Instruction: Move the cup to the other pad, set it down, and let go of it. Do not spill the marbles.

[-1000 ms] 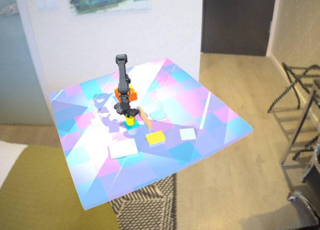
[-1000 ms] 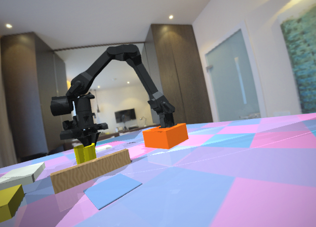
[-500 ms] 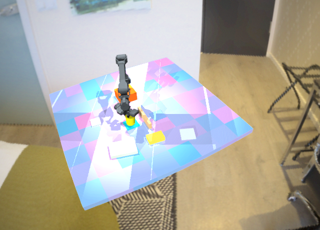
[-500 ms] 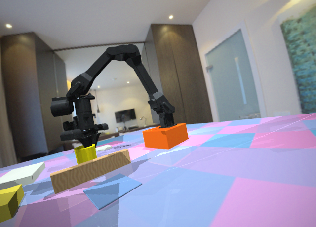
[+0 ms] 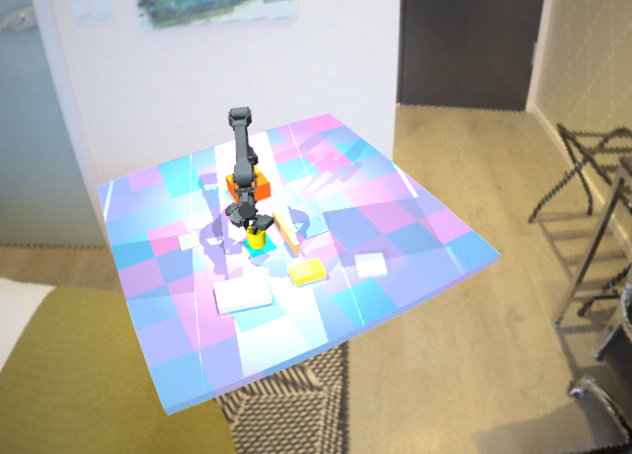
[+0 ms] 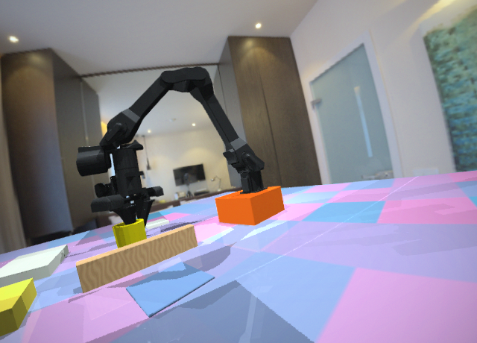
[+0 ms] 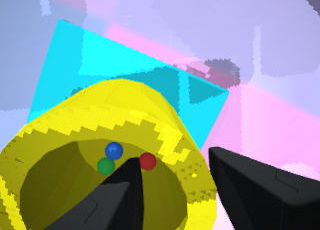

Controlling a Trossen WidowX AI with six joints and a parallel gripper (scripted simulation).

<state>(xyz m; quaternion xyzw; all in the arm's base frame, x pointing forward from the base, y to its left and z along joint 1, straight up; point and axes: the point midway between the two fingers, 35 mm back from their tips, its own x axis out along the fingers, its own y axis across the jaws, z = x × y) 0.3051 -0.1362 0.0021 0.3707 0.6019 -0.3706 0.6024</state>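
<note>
My gripper tip is 20 mm short of the yellow cup, 10 mm to the right of it and 10 mm above it. Round my gripper tip: wooden bar 40 mm ahead, 120 mm to the left, 30 mm below; green marble 30 mm ahead, 30 mm to the left, 30 mm below; cyan pad 30 mm ahead, 10 mm to the left, 50 mm below.
</note>
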